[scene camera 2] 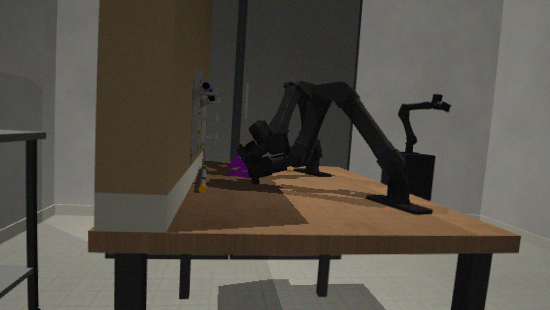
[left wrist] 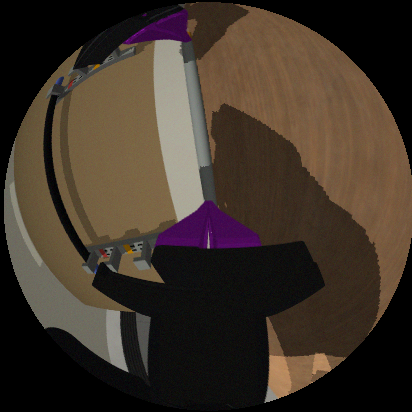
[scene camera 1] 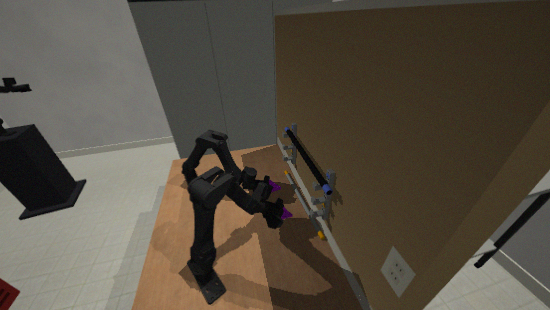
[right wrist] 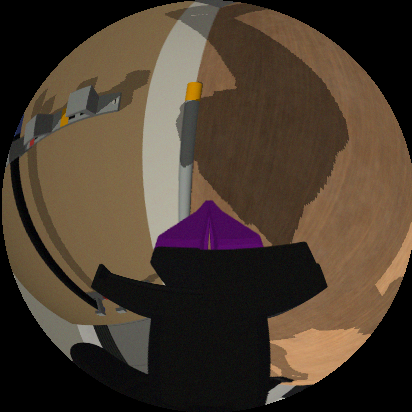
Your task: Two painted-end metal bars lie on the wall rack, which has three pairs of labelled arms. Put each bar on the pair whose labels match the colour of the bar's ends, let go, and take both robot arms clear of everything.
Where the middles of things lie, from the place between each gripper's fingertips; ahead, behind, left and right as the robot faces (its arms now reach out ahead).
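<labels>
Relative to the grey bar point(left wrist: 195, 101), my left gripper is 7 cm short of it, 10 cm to the left of it and 2 cm above it.
Counted from my right hand, the grey bar is 90 mm to the left, 100 mm ahead and 20 mm below.
</labels>
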